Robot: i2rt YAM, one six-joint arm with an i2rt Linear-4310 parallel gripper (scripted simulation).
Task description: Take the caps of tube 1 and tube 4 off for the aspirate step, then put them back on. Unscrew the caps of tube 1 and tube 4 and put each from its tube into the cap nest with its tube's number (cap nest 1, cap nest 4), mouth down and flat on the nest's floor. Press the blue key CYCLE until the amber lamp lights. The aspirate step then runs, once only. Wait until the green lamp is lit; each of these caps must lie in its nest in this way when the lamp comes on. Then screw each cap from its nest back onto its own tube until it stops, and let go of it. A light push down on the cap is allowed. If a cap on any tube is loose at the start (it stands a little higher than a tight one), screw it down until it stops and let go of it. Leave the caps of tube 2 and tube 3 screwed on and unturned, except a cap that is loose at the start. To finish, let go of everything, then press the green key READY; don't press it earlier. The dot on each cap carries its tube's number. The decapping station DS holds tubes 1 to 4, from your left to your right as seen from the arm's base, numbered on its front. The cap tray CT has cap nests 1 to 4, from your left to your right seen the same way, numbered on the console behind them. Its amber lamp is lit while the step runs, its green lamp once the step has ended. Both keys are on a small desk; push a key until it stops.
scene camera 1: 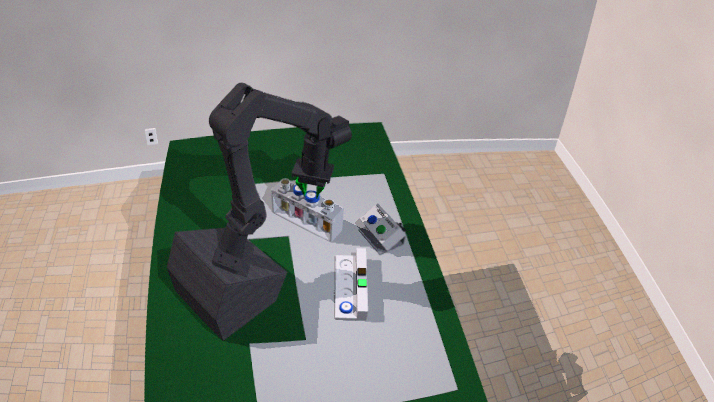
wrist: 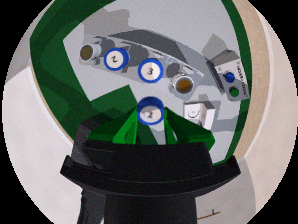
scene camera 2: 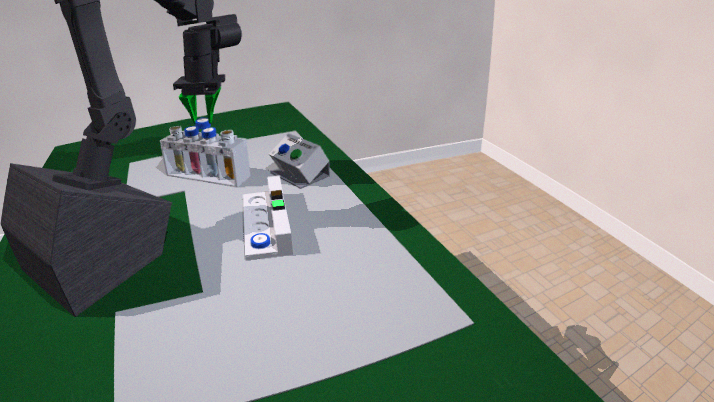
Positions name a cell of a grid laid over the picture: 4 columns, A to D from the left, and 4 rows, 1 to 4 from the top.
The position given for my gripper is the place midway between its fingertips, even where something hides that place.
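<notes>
There is a key desk (wrist: D2) that I can see. As for myself, I see my gripper (wrist: C2) there too, and I find my gripper (scene camera 1: B2) and again my gripper (scene camera 2: B2).
</notes>
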